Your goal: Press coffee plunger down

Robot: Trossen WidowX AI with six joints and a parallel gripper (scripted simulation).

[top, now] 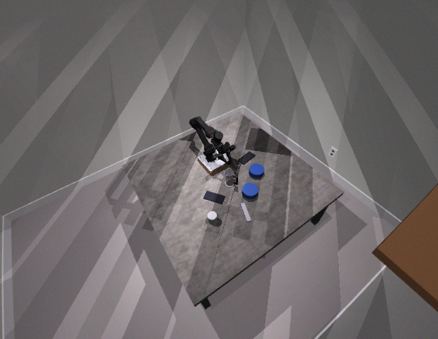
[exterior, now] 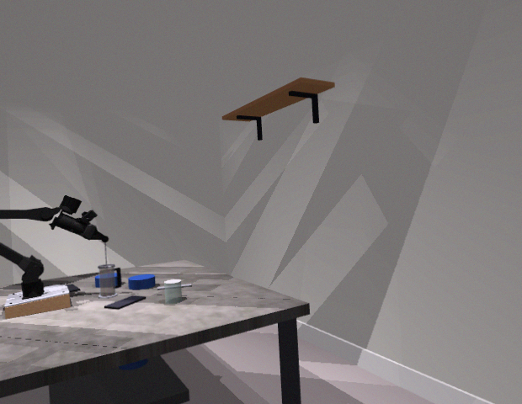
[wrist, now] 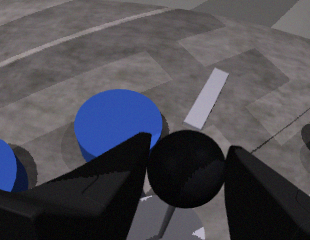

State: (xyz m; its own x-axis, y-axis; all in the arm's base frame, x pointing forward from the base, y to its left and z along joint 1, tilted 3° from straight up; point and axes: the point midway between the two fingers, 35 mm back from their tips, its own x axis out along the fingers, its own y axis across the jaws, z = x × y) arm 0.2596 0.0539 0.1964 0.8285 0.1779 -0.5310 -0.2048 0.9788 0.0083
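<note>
The coffee press lies 1 cm to the left of my gripper tip and 13 cm below it.
</note>
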